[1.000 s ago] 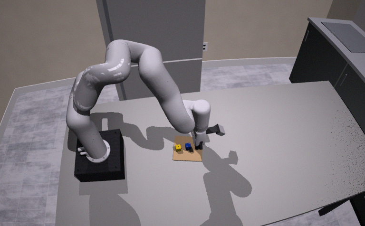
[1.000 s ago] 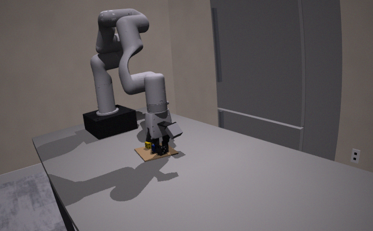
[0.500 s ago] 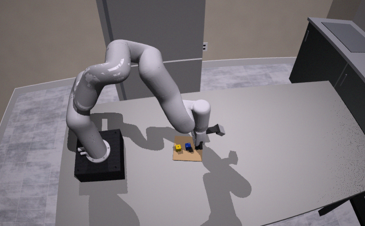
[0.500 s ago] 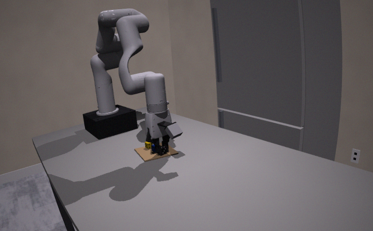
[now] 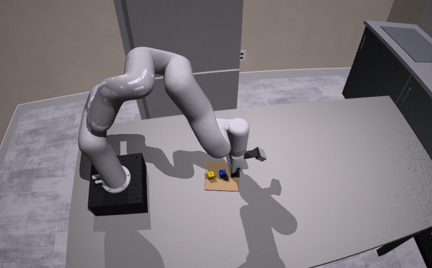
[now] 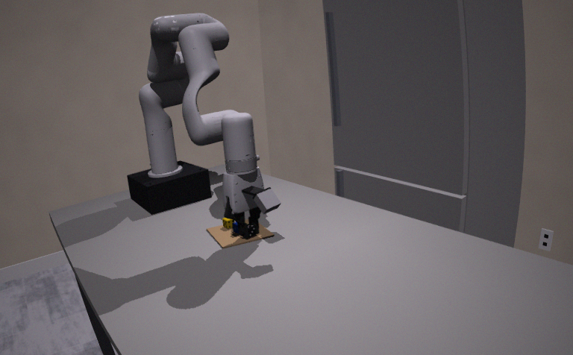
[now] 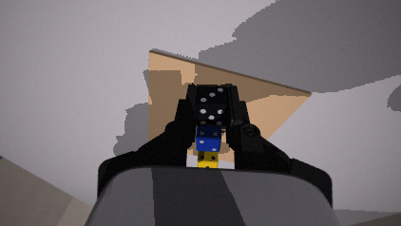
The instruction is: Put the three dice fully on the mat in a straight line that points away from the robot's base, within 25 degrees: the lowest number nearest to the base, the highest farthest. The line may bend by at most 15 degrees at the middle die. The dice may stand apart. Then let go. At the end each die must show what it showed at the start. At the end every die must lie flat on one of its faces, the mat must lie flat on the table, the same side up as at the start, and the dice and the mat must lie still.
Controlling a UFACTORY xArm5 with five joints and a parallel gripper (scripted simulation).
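Now: the black die 10 mm below my hand. The rest, counted from my hand: blue die (50 mm behind, 10 mm below); then mat (50 mm behind, 30 mm below); then yellow die (90 mm behind, 10 mm to the left, 10 mm below).
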